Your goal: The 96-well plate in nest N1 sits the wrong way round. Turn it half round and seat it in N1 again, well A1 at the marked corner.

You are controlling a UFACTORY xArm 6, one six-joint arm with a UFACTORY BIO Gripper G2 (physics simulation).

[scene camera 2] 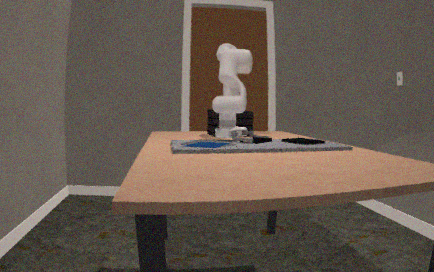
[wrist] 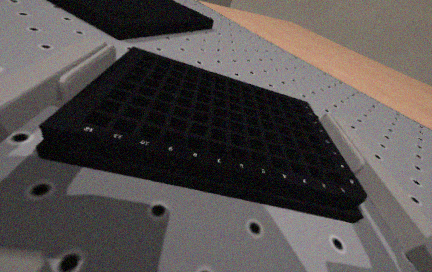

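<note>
The black 96-well plate [scene camera 2: 262, 139] [wrist: 215, 107] lies across the middle of the wrist view. Pale column numbers run along its near edge, high ones at the left, low ones at the right, and small letters run up its right edge. A dark lower layer shows under the near edge; I cannot tell whether it is nest N1 or the plate's skirt. My gripper [wrist: 216, 109] has one pale finger against each short side of the plate and is shut on it. In the scene view the gripper is small and partly blurred. The marked corner cannot be made out.
Another black block [scene camera 2: 303, 141] [wrist: 145, 17] stands beyond the plate on the grey perforated board [scene camera 2: 330, 147] [wrist: 300, 75]. A flat blue item [scene camera 2: 205, 144] lies on the board's left part in the scene view. The board rests on the wooden table [scene camera 2: 250, 175] [wrist: 320, 47].
</note>
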